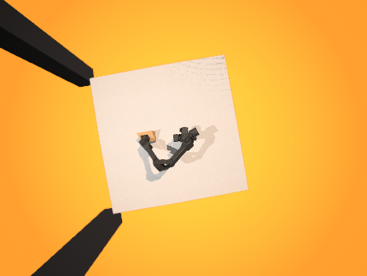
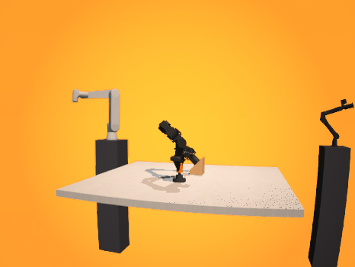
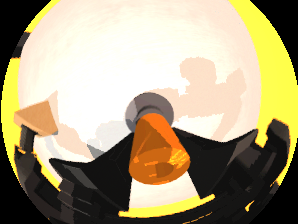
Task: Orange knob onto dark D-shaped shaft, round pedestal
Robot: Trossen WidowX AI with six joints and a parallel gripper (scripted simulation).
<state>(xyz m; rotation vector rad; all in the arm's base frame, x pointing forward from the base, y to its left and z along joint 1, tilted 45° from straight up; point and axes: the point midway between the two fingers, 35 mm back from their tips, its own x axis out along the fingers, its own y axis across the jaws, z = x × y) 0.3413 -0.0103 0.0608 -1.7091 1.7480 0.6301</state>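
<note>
My gripper tip is 2 cm below the orange knob. Also, from my gripper tip: round dark pedestal 4 cm below.
</note>
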